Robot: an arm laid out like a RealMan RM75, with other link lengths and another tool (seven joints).
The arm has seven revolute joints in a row. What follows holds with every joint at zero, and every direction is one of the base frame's. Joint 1 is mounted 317.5 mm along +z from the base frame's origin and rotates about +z. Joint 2 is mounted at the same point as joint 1 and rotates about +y. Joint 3 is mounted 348.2 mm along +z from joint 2 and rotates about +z. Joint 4 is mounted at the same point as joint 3 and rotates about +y. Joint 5 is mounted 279.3 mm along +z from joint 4 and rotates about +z. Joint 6 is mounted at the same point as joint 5 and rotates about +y. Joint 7 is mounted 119.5 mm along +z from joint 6 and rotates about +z. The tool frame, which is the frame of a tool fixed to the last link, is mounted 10 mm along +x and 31 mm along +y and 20 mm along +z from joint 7; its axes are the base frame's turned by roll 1.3, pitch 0 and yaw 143.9 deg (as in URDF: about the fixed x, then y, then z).
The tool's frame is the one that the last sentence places.
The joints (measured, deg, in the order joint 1, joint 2, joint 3, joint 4, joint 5, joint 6, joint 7), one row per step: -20.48 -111.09 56.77 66.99 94.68 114.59 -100.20; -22.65 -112.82 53.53 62.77 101.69 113.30 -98.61; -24.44 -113.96 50.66 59.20 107.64 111.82 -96.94; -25.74 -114.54 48.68 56.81 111.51 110.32 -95.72; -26.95 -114.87 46.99 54.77 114.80 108.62 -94.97; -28.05 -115.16 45.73 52.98 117.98 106.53 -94.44; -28.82 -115.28 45.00 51.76 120.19 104.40 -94.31; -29.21 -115.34 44.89 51.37 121.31 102.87 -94.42; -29.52 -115.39 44.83 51.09 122.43 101.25 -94.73; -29.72 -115.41 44.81 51.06 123.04 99.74 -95.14; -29.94 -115.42 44.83 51.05 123.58 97.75 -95.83; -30.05 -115.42 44.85 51.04 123.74 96.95 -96.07; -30.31 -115.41 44.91 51.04 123.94 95.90 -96.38; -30.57 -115.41 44.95 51.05 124.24 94.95 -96.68; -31.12 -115.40 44.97 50.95 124.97 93.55 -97.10
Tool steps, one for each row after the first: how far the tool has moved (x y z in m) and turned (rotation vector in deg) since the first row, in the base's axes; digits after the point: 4 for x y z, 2 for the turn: -0.0112 0.0119 -0.0182 0.02 2.03 3.66; -0.0216 0.0208 -0.0329 0.16 4.02 6.48; -0.0281 0.0277 -0.0421 0.62 5.48 8.23; -0.0334 0.0348 -0.0494 1.18 6.95 9.93; -0.0383 0.0419 -0.0574 1.78 8.78 11.59; -0.0421 0.0484 -0.0630 2.61 10.39 13.05; -0.0435 0.0529 -0.0660 3.34 11.55 13.82; -0.0453 0.0573 -0.0687 4.13 12.80 14.77; -0.0463 0.0616 -0.0700 5.14 13.68 15.63; -0.0472 0.0673 -0.0711 6.52 14.61 16.84; -0.0474 0.0698 -0.0714 7.10 14.94 17.25; -0.0467 0.0737 -0.0719 7.89 15.37 17.65; -0.0461 0.0773 -0.0723 8.58 15.85 18.01; -0.0449 0.0833 -0.0733 9.49 16.76 18.47
